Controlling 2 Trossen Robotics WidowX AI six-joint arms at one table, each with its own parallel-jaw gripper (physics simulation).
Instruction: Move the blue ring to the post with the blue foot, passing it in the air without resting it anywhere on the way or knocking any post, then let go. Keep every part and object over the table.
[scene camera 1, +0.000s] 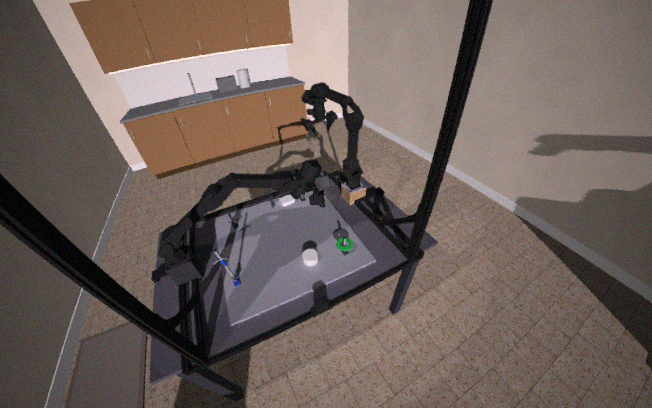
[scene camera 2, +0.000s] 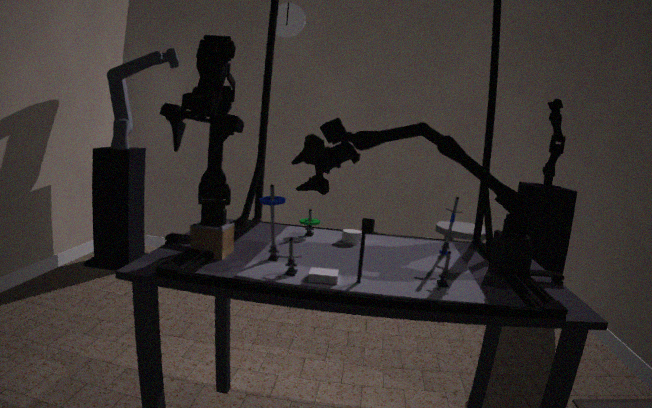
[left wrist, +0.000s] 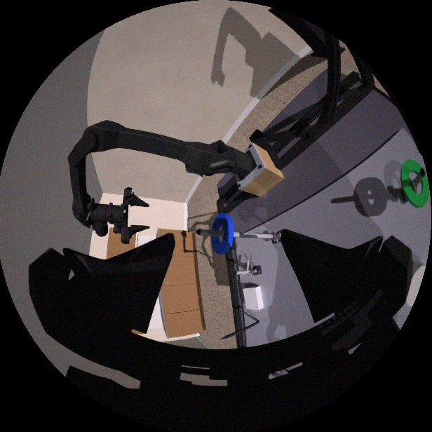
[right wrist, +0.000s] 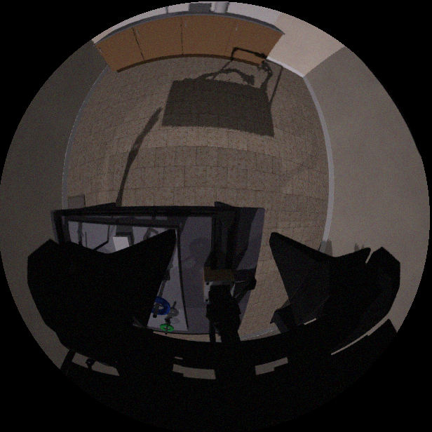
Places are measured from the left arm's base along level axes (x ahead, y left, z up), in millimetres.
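Pixels of known places: left gripper, fingertip midpoint: (scene camera 2: 294, 177); right gripper, fingertip midpoint: (scene camera 1: 321, 132) (scene camera 2: 192, 155); left arm's base, link origin: (scene camera 1: 177, 257) (scene camera 2: 514, 235); right arm's base, link origin: (scene camera 1: 353, 185) (scene camera 2: 212, 224).
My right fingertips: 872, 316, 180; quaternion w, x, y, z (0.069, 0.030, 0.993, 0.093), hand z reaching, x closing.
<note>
For each thing: its top centre in the pictures, then the offset to it from my right fingertips, as dx, dy, dz. "*": a spot on its surface instead.
- blue ring, top centre: (scene camera 2: 272, 197) -152, -235, -117
- tall thin post, surface spot: (scene camera 2: 272, 227) * -156, -237, -199
- blue-footed post, surface spot: (scene camera 2: 450, 230) (scene camera 1: 227, 268) * -701, -453, -209
- green ring, top centre: (scene camera 2: 309, 220) (scene camera 1: 344, 243) -236, -573, -238
- white cylinder, top centre: (scene camera 2: 352, 231) (scene camera 1: 309, 254) -384, -533, -255
- white block, top centre: (scene camera 2: 324, 271) (scene camera 1: 286, 198) -308, -112, -270
- short post, surface spot: (scene camera 2: 291, 260) * -224, -133, -255
- dark pole, top centre: (scene camera 2: 364, 227) -395, -110, -150
The blue ring (scene camera 2: 272, 200) (left wrist: 222, 217) (right wrist: 165, 304) sits high around a tall thin post (scene camera 2: 272, 227) at the left of the table in scene camera 2. The blue-footed post (scene camera 1: 230, 272) (scene camera 2: 450, 230) stands at the table's left in scene camera 1, with a blue band and a thin crossbar higher up. My left gripper (scene camera 2: 295, 175) (left wrist: 229, 237) is open and empty, above and to the right of the ring in scene camera 2; the ring lies beyond its fingertips in the left wrist view. My right gripper (right wrist: 224, 236) is open and empty, raised high, far from the ring.
A green ring (scene camera 1: 350, 246) (scene camera 2: 310, 221) is on a short post. A white cylinder (scene camera 1: 310, 257) (scene camera 2: 351, 236) and a white block (scene camera 1: 286, 200) (scene camera 2: 323, 276) lie on the table. Another short post (scene camera 2: 291, 260) stands near the tall one. A dark pole (scene camera 2: 361, 255) stands at the edge.
</note>
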